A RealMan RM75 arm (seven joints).
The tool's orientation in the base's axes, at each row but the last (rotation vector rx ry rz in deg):
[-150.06 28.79 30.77]
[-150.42 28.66 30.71]
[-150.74 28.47 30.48]
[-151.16 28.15 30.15]
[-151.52 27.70 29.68]
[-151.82 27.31 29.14]
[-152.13 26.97 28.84]
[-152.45 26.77 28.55]
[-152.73 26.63 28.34]
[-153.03 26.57 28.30]
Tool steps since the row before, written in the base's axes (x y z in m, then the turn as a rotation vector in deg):
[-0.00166 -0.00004 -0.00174 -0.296 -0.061 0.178]
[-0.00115 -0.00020 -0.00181 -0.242 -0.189 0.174]
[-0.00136 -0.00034 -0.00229 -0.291 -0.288 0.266]
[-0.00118 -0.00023 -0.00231 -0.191 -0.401 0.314]
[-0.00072 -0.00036 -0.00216 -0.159 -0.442 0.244]
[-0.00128 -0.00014 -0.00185 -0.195 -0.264 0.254]
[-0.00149 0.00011 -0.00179 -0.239 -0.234 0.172]
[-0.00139 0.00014 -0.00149 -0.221 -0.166 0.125]
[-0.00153 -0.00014 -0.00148 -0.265 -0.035 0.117]
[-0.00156 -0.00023 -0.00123 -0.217 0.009 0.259]
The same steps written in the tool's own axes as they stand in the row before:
[-0.00065 0.00130 0.00192 -0.317 0.119 -0.092]
[-0.00015 0.00123 0.00176 -0.236 0.206 -0.163]
[-0.00010 0.00158 0.00217 -0.292 0.282 -0.272]
[0.00002 0.00141 0.00219 -0.197 0.322 -0.391]
[0.00037 0.00128 0.00188 -0.129 0.367 -0.359]
[-0.00032 0.00121 0.00187 -0.209 0.225 -0.279]
[-0.00061 0.00105 0.00199 -0.222 0.242 -0.184]
[-0.00066 0.00088 0.00172 -0.204 0.190 -0.119]
[-0.00072 0.00117 0.00163 -0.272 0.096 -0.044]
[-0.00083 0.00117 0.00139 -0.297 -0.004 -0.161]

